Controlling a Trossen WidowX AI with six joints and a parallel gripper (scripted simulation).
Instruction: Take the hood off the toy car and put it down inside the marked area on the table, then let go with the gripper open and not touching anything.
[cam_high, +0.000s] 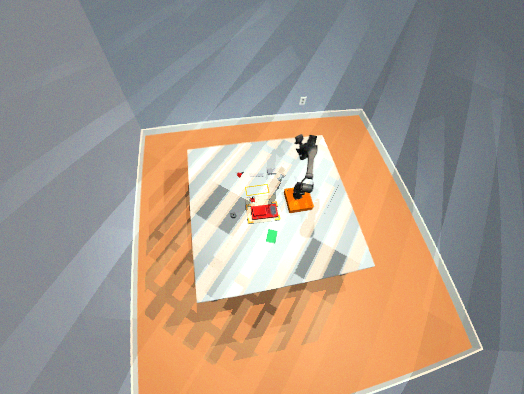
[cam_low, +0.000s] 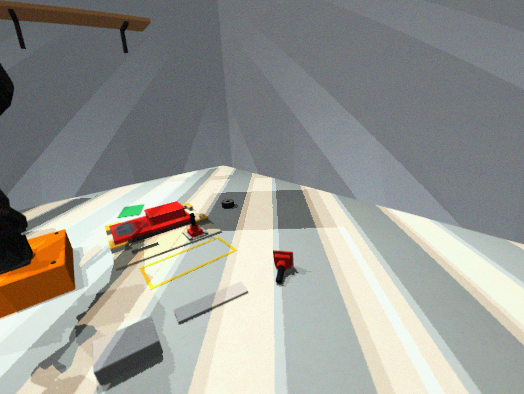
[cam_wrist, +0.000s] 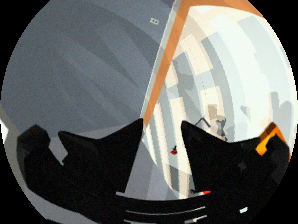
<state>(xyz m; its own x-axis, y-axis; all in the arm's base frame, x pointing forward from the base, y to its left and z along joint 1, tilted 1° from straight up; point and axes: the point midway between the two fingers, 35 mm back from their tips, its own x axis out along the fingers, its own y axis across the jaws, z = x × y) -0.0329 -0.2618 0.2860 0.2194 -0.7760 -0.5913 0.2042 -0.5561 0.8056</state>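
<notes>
Now: the hood 360 mm ahead of my gripper tip, 330 mm to the left of it and 290 mm below it. From my gripper tip the other things lie so: green patch 310 mm ahead, 540 mm to the left, 330 mm below; then dark ring 550 mm ahead, 310 mm to the left, 320 mm below.
</notes>
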